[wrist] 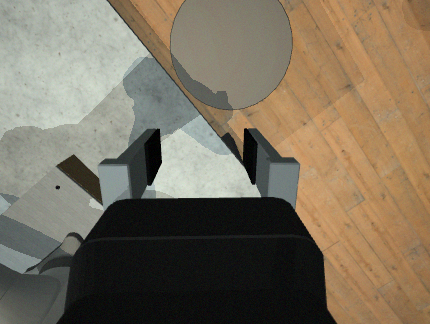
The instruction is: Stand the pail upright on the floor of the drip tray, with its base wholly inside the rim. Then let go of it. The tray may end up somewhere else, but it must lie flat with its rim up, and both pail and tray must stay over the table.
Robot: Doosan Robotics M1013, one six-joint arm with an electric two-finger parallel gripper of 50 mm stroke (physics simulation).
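Frame: origin at the arm's base, x left, y ahead, z down, level; centimetres.
Where they show: gripper, between the fingertips: (202,146).
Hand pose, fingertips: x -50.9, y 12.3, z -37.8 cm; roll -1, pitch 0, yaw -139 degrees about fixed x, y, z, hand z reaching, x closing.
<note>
After its pixels a point has its place.
My gripper (202,146) {x -50.9, y 12.3, z -37.8 cm} is open, with its two dark pads wide apart and no object between them. It hangs over the pale stone-like table top (50,60) {x -31.0, y 37.1, z 5.8 cm} near the table's edge, with the right finger in front of the wooden floor beyond. No pail can be made out for certain. The drip tray does not show in the wrist view.
A flat, round grey-brown disc (232,50) shows beyond the table edge at the top; its height and kind cannot be told. A metal plate (55,210) {x -10.5, y 14.7, z -1.5 cm} lies at left, with part of the robot's pale base (30,295) {x -5.6, y 7.1, z -15.6 cm} below. Wooden floor (370,150) shows at right.
</note>
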